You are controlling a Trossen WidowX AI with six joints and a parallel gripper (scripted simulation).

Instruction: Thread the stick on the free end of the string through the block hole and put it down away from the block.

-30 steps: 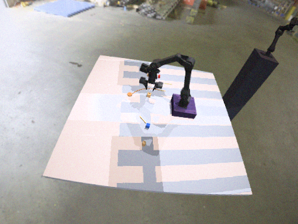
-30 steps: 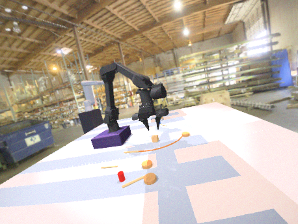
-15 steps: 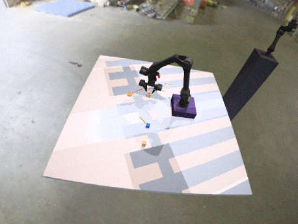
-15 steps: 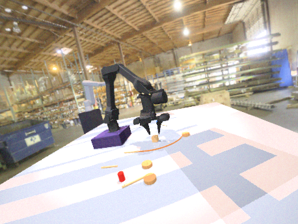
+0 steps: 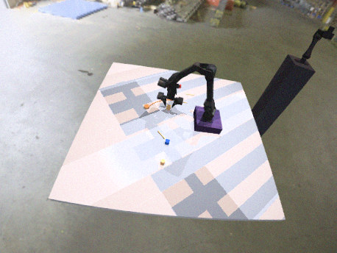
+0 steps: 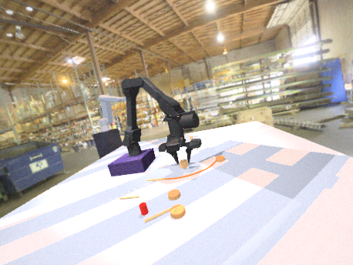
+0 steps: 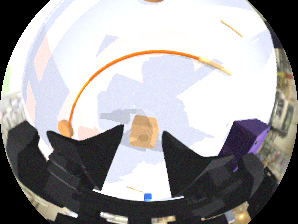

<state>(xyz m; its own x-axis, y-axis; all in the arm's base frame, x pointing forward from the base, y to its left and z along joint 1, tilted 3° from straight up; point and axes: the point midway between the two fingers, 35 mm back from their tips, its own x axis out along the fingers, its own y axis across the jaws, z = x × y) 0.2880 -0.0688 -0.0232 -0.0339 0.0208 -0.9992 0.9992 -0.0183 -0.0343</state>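
The wooden block is right at my gripper tip. The rest, counted from my gripper tip: red peg: 29 cm to the right, 4 cm behind; then blue cube: 31 cm to the left, 5 cm behind, 1 cm below; then round wooden button: 16 cm ahead, 4 cm to the left, 1 cm below.
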